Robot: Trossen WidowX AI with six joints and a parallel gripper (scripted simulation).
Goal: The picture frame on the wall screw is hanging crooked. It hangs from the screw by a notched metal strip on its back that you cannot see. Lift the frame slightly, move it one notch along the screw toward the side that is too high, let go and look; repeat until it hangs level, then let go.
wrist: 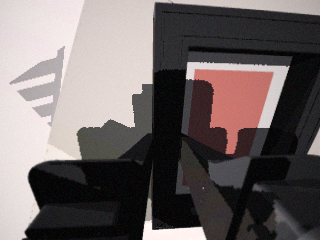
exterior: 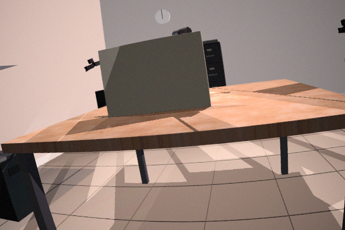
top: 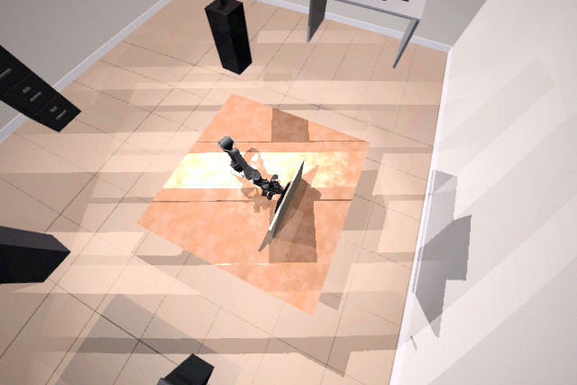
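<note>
The picture frame lies 50 mm below my gripper tip, 20 mm to the right of it and 10 mm ahead of it. The rest, counted from my gripper tip: wall panel: 70 mm below, 20 mm ahead, 10 mm to the right.
</note>
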